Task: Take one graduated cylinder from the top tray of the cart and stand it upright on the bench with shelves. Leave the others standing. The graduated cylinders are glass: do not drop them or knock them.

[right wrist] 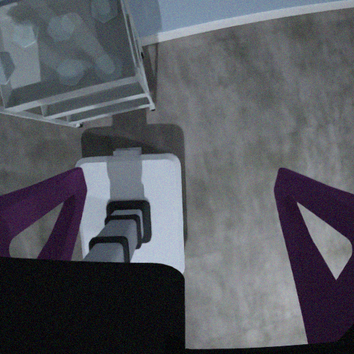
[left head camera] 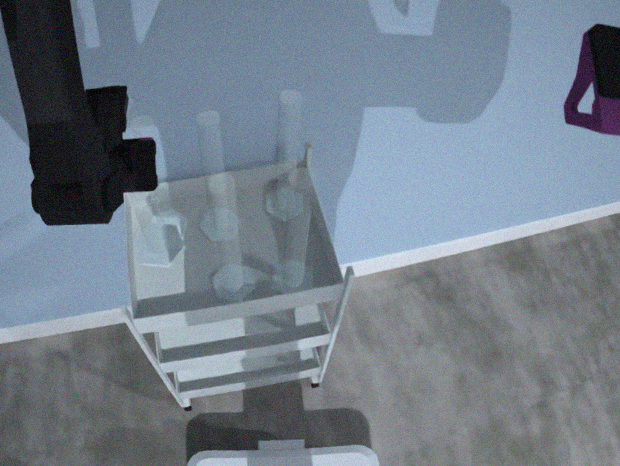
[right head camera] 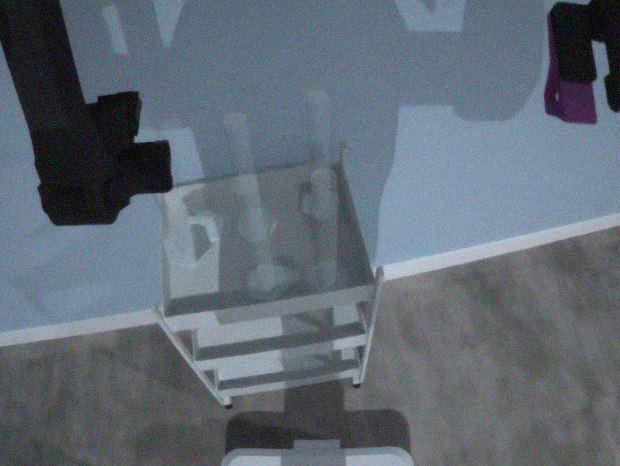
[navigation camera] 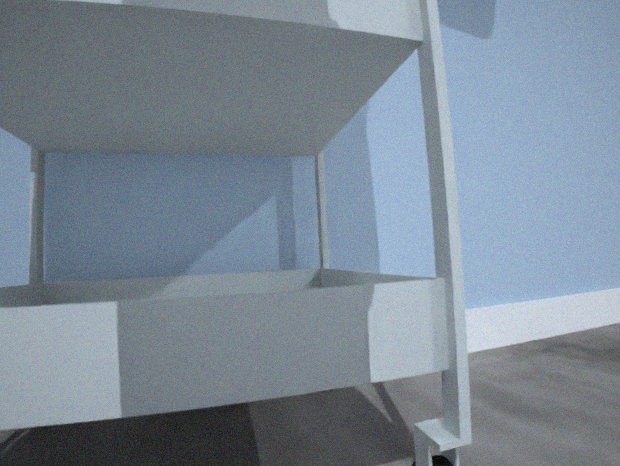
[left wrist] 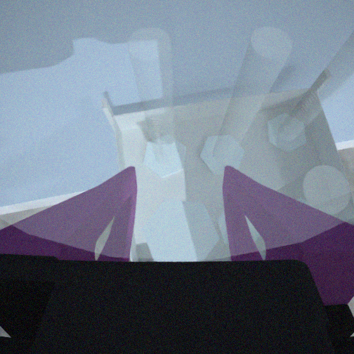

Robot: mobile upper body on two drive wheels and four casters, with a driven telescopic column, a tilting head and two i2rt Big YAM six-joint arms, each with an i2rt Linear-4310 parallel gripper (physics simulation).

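Places are measured from the left arm's base along level axes (x left, y ahead, z down), in millimetres.
Pixels of known places: left gripper, fingertip midpoint: (right head camera: 156, 158); right gripper, fingertip midpoint: (left head camera: 615, 120) (right head camera: 606, 109).
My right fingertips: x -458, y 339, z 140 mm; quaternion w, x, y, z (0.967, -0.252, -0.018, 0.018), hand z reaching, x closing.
Ahead of a thing's pixels: the offset from my right fingertips to its top centre. "spot": to the spot under its first point. Level surfaces: height alone.
My left gripper (left wrist: 180, 172) (left head camera: 142, 165) is shut on a clear graduated cylinder, whose six-sided base (left wrist: 180, 232) shows below the fingers in the left wrist view. It hangs over the left part of the white cart (left head camera: 240, 303) (right head camera: 270, 306) (right wrist: 75, 95) (navigation camera: 443, 200). Other clear cylinders stand on the cart's top tray: a back middle one @[spot: dx +355, dy +406, dz +454 mm] (left head camera: 210, 140) (left wrist: 257, 85), a back right one @[spot: dx +208, dy +459, dz +464 mm] (left head camera: 290, 122) and a front middle one @[spot: dx +324, dy +255, dz +699 mm] (left head camera: 233, 280), among several. Glass and shadows blur the held cylinder's outline. My right gripper (right wrist: 180, 178) is open and empty, right of the cart. The bench does not show.
A blue wall (left head camera: 451, 160) (navigation camera: 531, 150) with a white baseboard @[spot: dx -449, dy +717, dz +1353 mm] (left head camera: 451, 247) (navigation camera: 546, 318) rises behind the cart. Grey wood-look floor @[dz +1415 mm] (left head camera: 476, 350) (right wrist: 240, 125) lies to the right. The robot's white base (left head camera: 235, 458) (right wrist: 165, 200) is in front of the cart.
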